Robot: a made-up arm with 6 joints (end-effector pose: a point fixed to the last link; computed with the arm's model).
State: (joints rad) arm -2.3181 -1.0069 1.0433 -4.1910 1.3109 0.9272
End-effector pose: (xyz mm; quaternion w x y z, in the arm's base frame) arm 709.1 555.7 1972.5 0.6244 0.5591 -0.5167 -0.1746
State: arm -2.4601 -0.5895 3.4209 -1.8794 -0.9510 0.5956
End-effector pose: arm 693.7 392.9 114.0 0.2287 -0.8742 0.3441 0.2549
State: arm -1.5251 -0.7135 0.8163 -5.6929 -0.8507 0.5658
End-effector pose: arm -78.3 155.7 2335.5 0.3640 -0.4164 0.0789 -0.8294
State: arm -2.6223 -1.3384 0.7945 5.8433 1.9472 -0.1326
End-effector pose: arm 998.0 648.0 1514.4 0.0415 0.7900 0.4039 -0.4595
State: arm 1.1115 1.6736 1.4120 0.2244 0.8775 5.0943
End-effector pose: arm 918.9 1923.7 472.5 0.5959 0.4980 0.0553 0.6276
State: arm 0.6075 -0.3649 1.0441 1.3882 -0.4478 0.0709
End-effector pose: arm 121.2 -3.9 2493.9 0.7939 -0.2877 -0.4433 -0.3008
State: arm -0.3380 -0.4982 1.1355 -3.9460 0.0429 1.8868
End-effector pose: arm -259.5 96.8 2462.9 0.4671 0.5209 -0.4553 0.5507
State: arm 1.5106 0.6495 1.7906 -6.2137 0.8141 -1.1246
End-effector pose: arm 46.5 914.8 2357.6 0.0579 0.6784 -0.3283 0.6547
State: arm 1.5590 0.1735 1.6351 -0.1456 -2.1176 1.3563
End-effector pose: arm -15.4 477.2 2275.7 0.3354 -0.5746 -0.2787 0.6926
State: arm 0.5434 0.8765 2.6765 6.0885 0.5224 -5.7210
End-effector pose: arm 215.7 111.1 2215.1 0.4407 0.2060 -0.8698 -0.0823
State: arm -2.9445 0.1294 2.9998 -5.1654 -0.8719 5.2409
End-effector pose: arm 844.9 288.0 1520.3 0.0524 0.8305 0.4483 0.3264
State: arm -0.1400 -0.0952 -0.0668 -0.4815 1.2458 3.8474
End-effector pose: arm 1315.0 -260.7 1560.1 0.1207 0.7753 -0.3828 0.4877
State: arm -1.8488 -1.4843 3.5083 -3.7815 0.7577 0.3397
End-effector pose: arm 77.7 18.0 -517.3 0.7791 -0.3681 0.3958 0.3177
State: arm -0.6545 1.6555 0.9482 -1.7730 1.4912 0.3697
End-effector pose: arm 1328.1 -1228.3 -109.3 0.3727 0.1904 -0.1813 -0.8899
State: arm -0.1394 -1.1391 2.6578 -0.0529 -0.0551 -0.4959
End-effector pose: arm -1294.8 182.2 6.9 0.2655 0.1453 0.9118 -0.2776
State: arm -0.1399 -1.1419 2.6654 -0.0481 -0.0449 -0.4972
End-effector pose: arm -1285.4 181.4 -6.0 0.2753 0.1471 0.9091 -0.2760
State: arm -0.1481 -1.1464 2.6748 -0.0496 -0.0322 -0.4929
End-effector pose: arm -1271.5 190.0 -23.4 0.2867 0.1533 0.9046 -0.2757
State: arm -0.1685 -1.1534 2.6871 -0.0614 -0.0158 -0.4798
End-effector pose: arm -1250.1 212.8 -47.5 0.3003 0.1661 0.8972 -0.2780
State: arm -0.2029 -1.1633 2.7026 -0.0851 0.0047 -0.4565
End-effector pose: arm -1219.1 250.7 -78.8 0.3165 0.1859 0.8860 -0.2835
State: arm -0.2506 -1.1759 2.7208 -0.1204 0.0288 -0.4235
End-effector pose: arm -1177.6 300.8 -116.0 0.3343 0.2115 0.8705 -0.2929
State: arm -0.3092 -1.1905 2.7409 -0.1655 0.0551 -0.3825
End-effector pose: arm -1125.7 358.0 -156.6 0.3525 0.2407 0.8508 -0.3065
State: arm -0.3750 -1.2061 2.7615 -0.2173 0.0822 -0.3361
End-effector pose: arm -1066.0 416.4 -197.5 0.3695 0.2709 0.8279 -0.3236
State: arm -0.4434 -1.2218 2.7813 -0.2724 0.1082 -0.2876
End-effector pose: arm -1002.2 470.5 -236.1 0.3837 0.2995 0.8032 -0.3434
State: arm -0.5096 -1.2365 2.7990 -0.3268 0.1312 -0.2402
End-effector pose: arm -939.5 516.9 -270.0 0.3941 0.3249 0.7789 -0.3640
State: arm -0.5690 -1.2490 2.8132 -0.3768 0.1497 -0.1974
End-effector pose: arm -883.8 554.2 -297.0 0.4000 0.3458 0.7571 -0.3836
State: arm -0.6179 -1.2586 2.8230 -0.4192 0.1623 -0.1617
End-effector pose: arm -839.4 582.9 -316.1 0.4015 0.3621 0.7399 -0.4002
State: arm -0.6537 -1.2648 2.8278 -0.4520 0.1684 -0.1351
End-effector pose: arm -809.5 604.4 -327.1 0.3992 0.3739 0.7285 -0.4124
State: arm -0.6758 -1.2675 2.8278 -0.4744 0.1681 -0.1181
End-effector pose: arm -794.5 620.3 -330.3 0.3940 0.3816 0.7232 -0.4196
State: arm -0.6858 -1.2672 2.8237 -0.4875 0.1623 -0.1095
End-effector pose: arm -792.7 632.0 -326.9 0.3867 0.3861 0.7232 -0.4223
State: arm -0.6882 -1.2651 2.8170 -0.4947 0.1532 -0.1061
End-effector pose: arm -799.2 641.3 -319.3 0.3783 0.3884 0.7266 -0.4221
